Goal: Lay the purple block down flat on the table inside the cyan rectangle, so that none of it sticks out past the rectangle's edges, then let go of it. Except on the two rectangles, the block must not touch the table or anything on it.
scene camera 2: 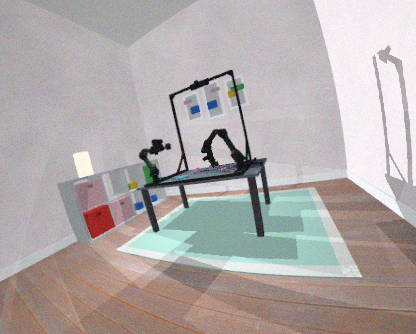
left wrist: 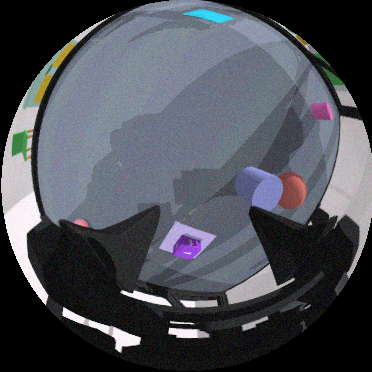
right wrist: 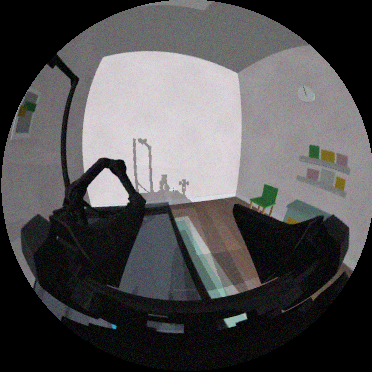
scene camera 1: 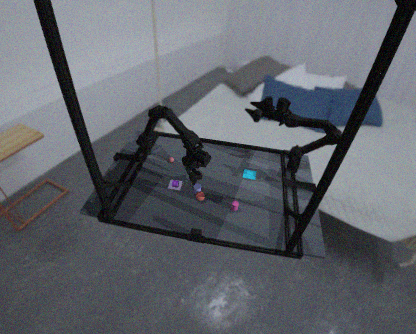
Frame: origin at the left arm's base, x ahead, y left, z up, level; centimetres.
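Where they show: left gripper, fingertip midpoint: (scene camera 2: 213,167) (left wrist: 206,210); right gripper, fingertip midpoint: (scene camera 2: 166,145) (right wrist: 189,208) (scene camera 1: 247,105); left arm's base, origin of the base link: (scene camera 2: 241,167) (scene camera 1: 145,150); right arm's base, origin of the base link: (scene camera 2: 156,180) (scene camera 1: 292,168).
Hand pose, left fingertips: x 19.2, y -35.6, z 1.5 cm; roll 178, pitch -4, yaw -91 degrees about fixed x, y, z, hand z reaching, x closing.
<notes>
Things, the pixels of their centre, and the offset from my left fingertips. "*": a spot on its surface instead.
- small purple block, body centre: (left wrist: 186,247) (scene camera 1: 175,183) dx -8.6, dy +2.1, dz -2.5 cm
- flat cyan rectangle, surface spot: (scene camera 1: 249,174) * dx +35.4, dy -3.4, dz -3.4 cm
- periwinkle cylinder, body centre: (left wrist: 257,187) (scene camera 1: 197,188) dx +1.5, dy -6.2, dz -1.4 cm
- red ball, body centre: (left wrist: 289,190) (scene camera 1: 200,196) dx +1.0, dy -11.9, dz -1.0 cm
- magenta cylinder, body centre: (left wrist: 321,110) (scene camera 1: 234,205) dx +15.9, dy -23.5, dz -1.4 cm
- small pink ball, body centre: (left wrist: 80,227) (scene camera 1: 171,159) dx -5.7, dy +21.7, dz -1.8 cm
The small purple block (scene camera 1: 175,183) (left wrist: 187,247) sits on the pale lilac rectangle (scene camera 1: 171,187) (left wrist: 175,231). The flat cyan rectangle (scene camera 1: 249,174) (left wrist: 208,16) lies bare, farther right on the table in scene camera 1 and at the top of the left wrist view. My left gripper (scene camera 1: 196,180) (left wrist: 206,210) is open and empty above the table; in scene camera 1 it appears to the right of the block, and in its wrist view the block shows low between the fingers. My right gripper (scene camera 1: 249,107) (right wrist: 189,208) is open and empty, raised high, far from the block.
A periwinkle cylinder (scene camera 1: 198,188) (left wrist: 260,187) stands near the left gripper, with a red ball (scene camera 1: 200,197) (left wrist: 294,190) next to it. A magenta cylinder (scene camera 1: 235,205) (left wrist: 321,111) and a small pink ball (scene camera 1: 171,160) (left wrist: 81,222) are also on the table. A black frame surrounds the table.
</notes>
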